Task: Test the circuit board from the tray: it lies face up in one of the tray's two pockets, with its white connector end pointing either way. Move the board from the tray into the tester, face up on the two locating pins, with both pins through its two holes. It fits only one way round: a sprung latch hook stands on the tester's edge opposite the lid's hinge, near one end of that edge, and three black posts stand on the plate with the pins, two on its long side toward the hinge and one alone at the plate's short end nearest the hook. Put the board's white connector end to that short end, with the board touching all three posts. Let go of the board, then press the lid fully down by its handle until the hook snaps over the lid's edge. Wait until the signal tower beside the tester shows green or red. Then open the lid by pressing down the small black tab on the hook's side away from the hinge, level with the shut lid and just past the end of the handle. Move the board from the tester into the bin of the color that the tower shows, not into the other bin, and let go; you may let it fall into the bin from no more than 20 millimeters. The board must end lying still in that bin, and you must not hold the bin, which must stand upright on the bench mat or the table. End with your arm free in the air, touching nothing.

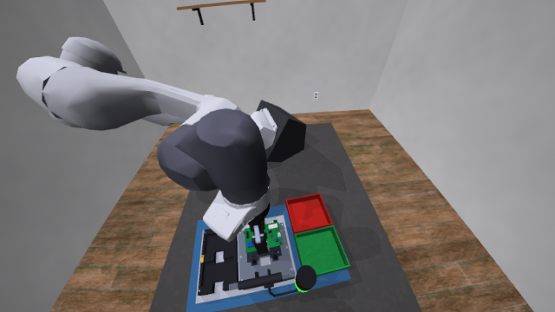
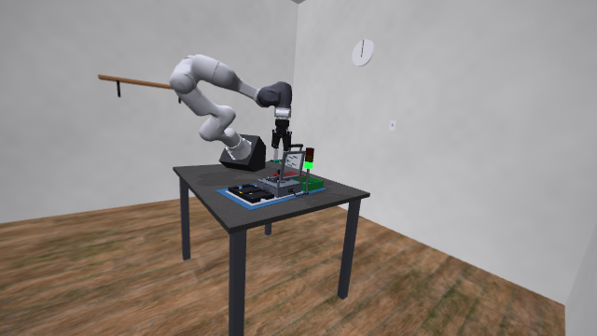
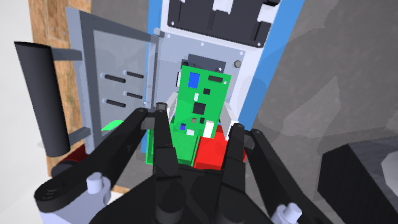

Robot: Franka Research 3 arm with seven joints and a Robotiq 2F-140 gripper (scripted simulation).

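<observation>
My gripper is now 70 mm short of the green bin, 180 mm to the right of it and 180 mm above it. Also, from my hand: green circuit board: 20 mm below; clear lid: 110 mm ahead, 20 mm to the right, 10 mm below; dark plate: 130 mm below.
</observation>
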